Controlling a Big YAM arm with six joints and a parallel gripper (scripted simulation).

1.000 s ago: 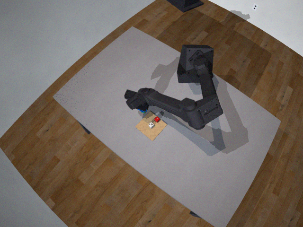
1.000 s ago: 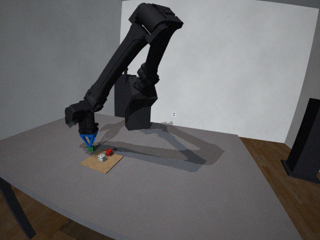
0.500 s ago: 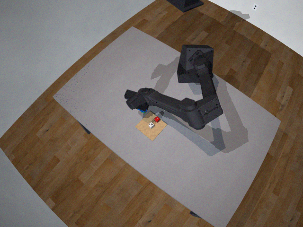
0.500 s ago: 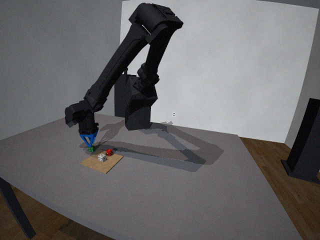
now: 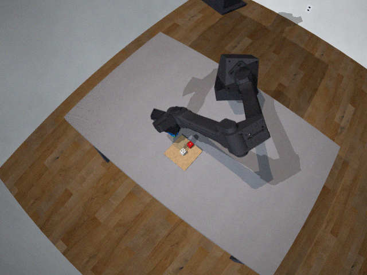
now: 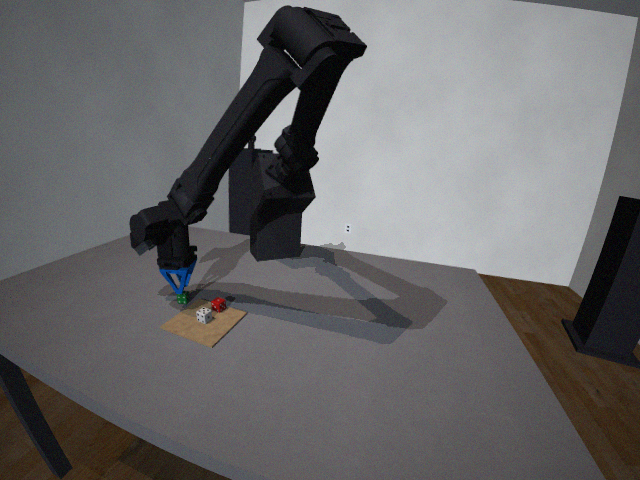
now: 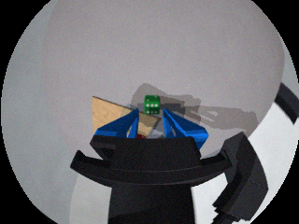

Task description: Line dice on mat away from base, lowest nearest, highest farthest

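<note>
Right now my hand is 30 mm above the green die. From my hand the other things lie so: tan mat 20 mm ahead, 110 mm to the left, 40 mm below; red die 30 mm behind, 100 mm to the left, 30 mm below; white die 20 mm ahead, 110 mm to the left, 30 mm below.
</note>
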